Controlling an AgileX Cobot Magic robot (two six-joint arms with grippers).
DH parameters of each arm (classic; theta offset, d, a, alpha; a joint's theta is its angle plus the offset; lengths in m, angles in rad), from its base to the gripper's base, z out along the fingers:
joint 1: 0 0.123 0 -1.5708
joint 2: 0.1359 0 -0.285 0
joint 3: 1.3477 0 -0.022 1.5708
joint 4: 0 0.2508 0 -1.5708
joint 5: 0 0 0.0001 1.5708
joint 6: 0 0.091 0 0
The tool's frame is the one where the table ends.
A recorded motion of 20 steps. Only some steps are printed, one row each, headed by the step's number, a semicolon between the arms.
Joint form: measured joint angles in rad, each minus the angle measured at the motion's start. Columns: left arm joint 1, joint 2, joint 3, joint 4, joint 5, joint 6; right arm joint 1, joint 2, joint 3, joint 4, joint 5, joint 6.
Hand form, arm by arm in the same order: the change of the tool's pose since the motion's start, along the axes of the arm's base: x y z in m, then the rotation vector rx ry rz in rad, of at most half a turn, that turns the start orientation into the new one. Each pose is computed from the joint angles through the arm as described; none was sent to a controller.
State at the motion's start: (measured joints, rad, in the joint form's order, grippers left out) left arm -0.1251 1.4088 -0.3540 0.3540 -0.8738 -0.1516; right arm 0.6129 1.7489 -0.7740 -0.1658 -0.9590 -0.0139
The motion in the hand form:
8: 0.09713 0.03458 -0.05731 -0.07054 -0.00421 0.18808; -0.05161 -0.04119 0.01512 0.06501 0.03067 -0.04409
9: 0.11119 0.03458 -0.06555 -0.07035 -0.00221 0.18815; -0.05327 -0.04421 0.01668 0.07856 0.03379 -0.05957
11: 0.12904 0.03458 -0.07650 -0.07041 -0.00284 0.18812; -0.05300 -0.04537 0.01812 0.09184 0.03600 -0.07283
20: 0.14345 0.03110 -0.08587 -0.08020 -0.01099 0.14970; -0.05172 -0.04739 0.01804 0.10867 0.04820 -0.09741
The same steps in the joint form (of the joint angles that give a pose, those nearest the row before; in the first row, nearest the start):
8: 0.1251 0.4911 -0.2790 -0.1125 -0.2201 0.0414; 0.0023 -0.2382 0.2372 0.0642 -0.0147 0.0290
9: 0.1251 0.5490 -0.3348 -0.1125 -0.2201 0.0414; 0.0023 -0.2521 0.2468 0.0844 -0.0154 0.0290
11: 0.1251 0.6223 -0.4088 -0.1124 -0.2201 0.0414; 0.0034 -0.2565 0.2468 0.1032 -0.0167 0.0290
20: 0.1249 0.6861 -0.4744 -0.0708 -0.2342 0.0194; 0.0033 -0.2569 0.2478 0.1349 -0.0166 0.0299

